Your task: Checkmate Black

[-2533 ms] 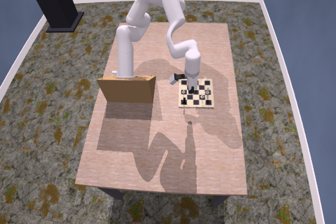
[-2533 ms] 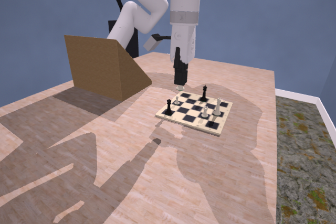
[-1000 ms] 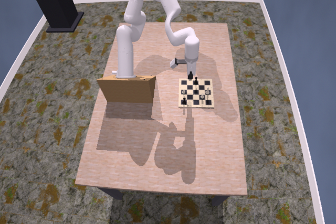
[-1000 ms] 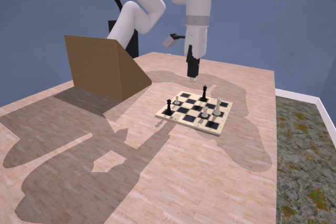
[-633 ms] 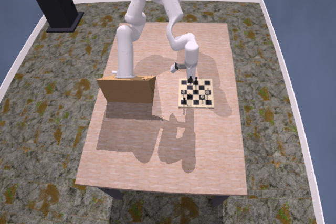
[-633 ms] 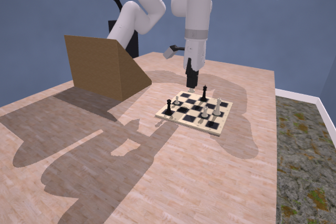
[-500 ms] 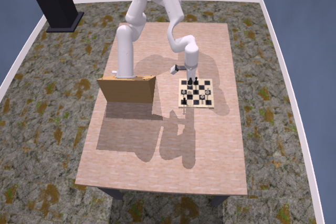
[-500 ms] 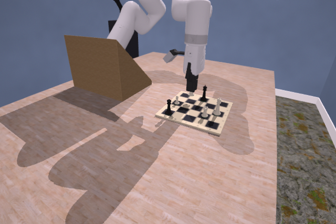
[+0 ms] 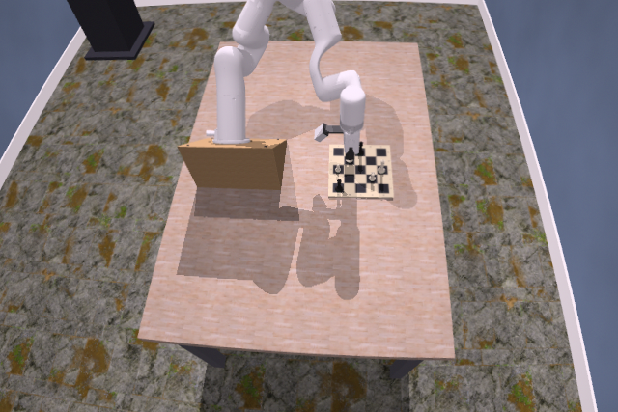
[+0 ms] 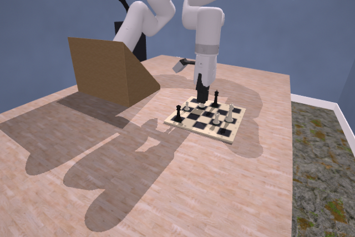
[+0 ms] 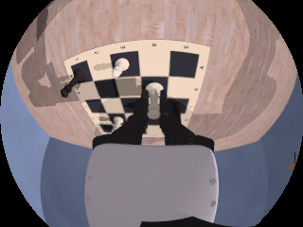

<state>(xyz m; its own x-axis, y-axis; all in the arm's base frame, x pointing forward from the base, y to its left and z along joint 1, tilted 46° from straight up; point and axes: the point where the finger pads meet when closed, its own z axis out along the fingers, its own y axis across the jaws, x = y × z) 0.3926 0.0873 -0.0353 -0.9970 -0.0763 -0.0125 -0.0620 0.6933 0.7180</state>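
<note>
My gripper is now 10 mm above the white chess piece. Round my hand: tall black piece (40 mm to the left, 40 mm ahead, 10 mm below); white pawn (40 mm to the right, 40 mm behind, 30 mm below); small chessboard (50 mm below, 40 mm to the right, 40 mm ahead).
</note>
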